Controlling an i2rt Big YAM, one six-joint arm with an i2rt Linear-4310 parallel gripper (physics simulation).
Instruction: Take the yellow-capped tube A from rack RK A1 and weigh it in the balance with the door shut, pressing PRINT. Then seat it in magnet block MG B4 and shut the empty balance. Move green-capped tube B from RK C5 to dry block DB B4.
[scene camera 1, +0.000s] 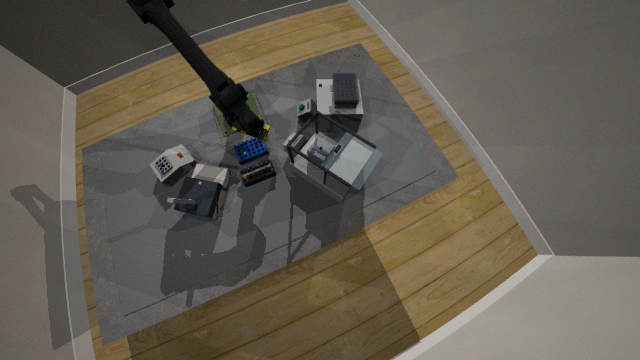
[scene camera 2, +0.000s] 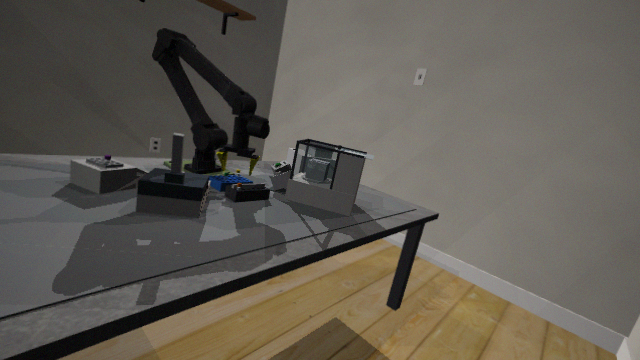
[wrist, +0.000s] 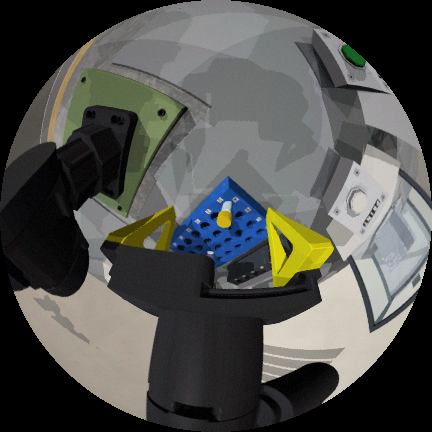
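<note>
The yellow-capped tube A (wrist: 224, 217) (scene camera 2: 238, 171) stands in the blue rack (scene camera 1: 257, 151) (scene camera 2: 220, 184) (wrist: 228, 187) near one corner. My gripper (wrist: 219, 211) (scene camera 2: 237, 172) is open and empty above the rack, with its yellow fingers apart on either side of tube A. The green-capped tube B (scene camera 1: 242, 150) (scene camera 2: 227, 173) is in the same rack; in the wrist view my gripper body mostly hides it. The balance (scene camera 1: 318, 175) (scene camera 2: 320, 198) stands right of the rack; its glass panel (scene camera 1: 354, 159) covers part of its top. The PRINT button (wrist: 357, 201) is beside it.
A black block (scene camera 1: 258, 176) (scene camera 2: 248, 194) with an orange-capped tube stands beside the rack. A dark-lidded device (scene camera 1: 200, 197) (scene camera 2: 170, 202) and a white box (scene camera 1: 172, 172) (scene camera 2: 102, 181) stand left. A green-button box (scene camera 1: 305, 108) and a white device with dark block (scene camera 1: 345, 89) stand behind the balance.
</note>
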